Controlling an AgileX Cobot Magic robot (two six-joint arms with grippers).
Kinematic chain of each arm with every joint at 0, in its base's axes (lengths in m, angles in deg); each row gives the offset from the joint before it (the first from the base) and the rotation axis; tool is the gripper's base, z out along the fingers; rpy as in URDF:
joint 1: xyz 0 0 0.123 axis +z
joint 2: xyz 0 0 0 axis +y
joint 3: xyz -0.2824 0 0.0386 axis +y
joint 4: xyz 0.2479 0 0.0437 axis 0.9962 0 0.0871
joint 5: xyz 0 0 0 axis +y
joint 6: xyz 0.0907 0 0.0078 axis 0.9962 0 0.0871
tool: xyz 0 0 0 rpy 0 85 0
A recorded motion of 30 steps. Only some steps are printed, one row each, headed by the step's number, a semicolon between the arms.
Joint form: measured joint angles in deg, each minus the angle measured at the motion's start. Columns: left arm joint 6, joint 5, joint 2, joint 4, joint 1, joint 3; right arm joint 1, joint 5, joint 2, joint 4, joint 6, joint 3.
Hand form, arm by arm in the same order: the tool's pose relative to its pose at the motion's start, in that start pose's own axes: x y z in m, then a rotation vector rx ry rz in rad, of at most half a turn. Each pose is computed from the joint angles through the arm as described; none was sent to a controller.
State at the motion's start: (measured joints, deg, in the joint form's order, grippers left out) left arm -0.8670 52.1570 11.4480 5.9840 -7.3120 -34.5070; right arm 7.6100 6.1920 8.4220 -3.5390 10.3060 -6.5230
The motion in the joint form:
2: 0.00 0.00 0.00 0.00 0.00 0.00; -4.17 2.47 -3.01 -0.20 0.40 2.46
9: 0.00 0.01 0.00 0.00 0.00 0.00; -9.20 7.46 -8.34 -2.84 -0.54 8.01
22: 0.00 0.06 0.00 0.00 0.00 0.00; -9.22 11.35 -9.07 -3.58 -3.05 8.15
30: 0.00 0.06 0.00 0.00 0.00 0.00; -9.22 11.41 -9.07 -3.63 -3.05 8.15
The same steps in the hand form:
2: 0.0000 0.0000 0.0000 0.0000 0.0000 0.0000; 0.0147 -0.0066 -0.0038 0.0792 0.0241 0.0087
9: 0.0000 0.0000 0.0000 0.0000 0.0002 0.0000; 0.0491 -0.0167 -0.0085 0.1895 0.1066 -0.0395
22: 0.0001 0.0000 0.0000 0.0000 0.0010 0.0000; 0.0552 -0.0182 -0.0103 0.2012 0.1679 -0.0906
30: 0.0001 0.0000 0.0000 0.0000 0.0010 0.0000; 0.0553 -0.0182 -0.0103 0.2015 0.1689 -0.0913

